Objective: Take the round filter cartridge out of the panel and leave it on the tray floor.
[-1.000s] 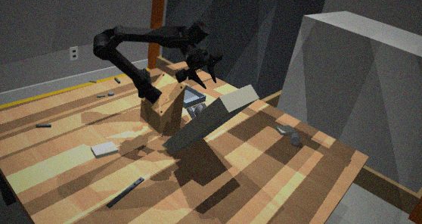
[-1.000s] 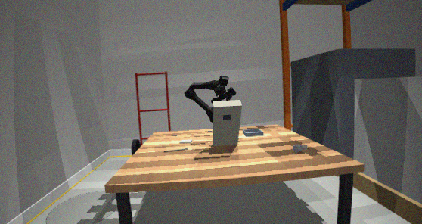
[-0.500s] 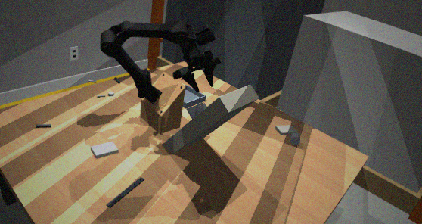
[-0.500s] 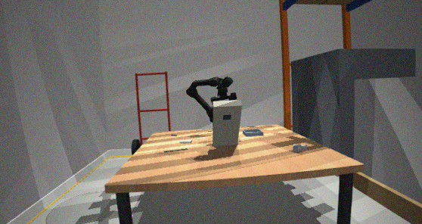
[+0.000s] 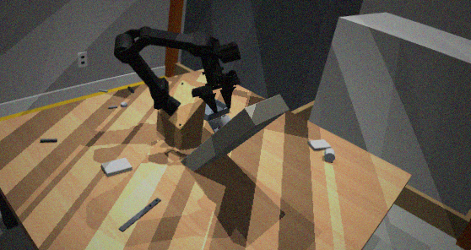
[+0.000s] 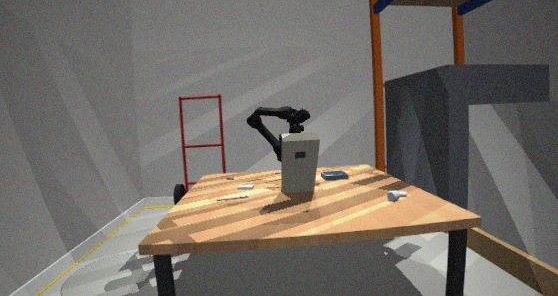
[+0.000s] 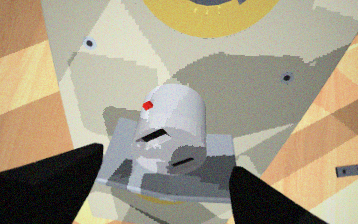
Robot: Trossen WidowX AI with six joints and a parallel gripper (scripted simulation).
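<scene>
My gripper tip is now 60 mm short of the grey slab and 50 mm above it. The rest, counted from my gripper tip: blue-grey tray 340 mm behind, 240 mm to the left, 220 mm below.
</scene>
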